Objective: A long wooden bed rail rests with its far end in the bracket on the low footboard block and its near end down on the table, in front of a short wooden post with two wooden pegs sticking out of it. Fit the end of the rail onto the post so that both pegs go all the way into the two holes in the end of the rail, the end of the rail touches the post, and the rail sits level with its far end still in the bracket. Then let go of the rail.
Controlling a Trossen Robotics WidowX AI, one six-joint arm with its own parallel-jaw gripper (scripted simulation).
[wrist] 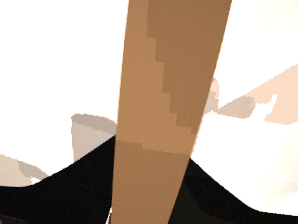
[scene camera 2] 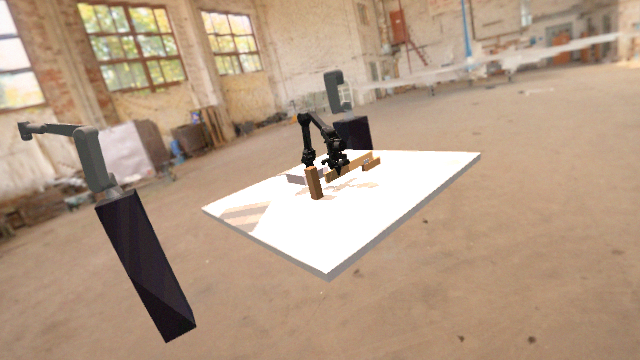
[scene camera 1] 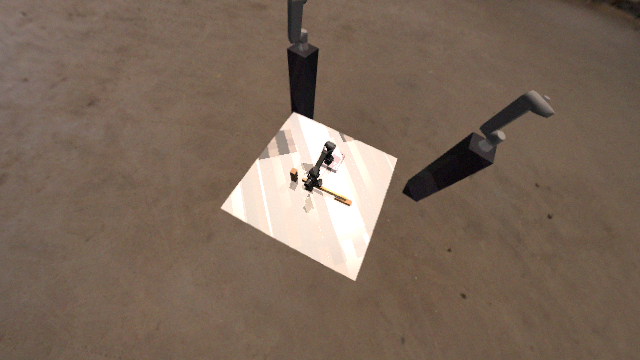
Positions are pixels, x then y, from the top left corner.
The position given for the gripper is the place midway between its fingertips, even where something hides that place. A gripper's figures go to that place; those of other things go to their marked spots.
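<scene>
The gripper [wrist: 143, 140] sits 0.10 m from the lens, while a wooden bed rail [wrist: 167, 69] is 0.03 m from the lens.
</scene>
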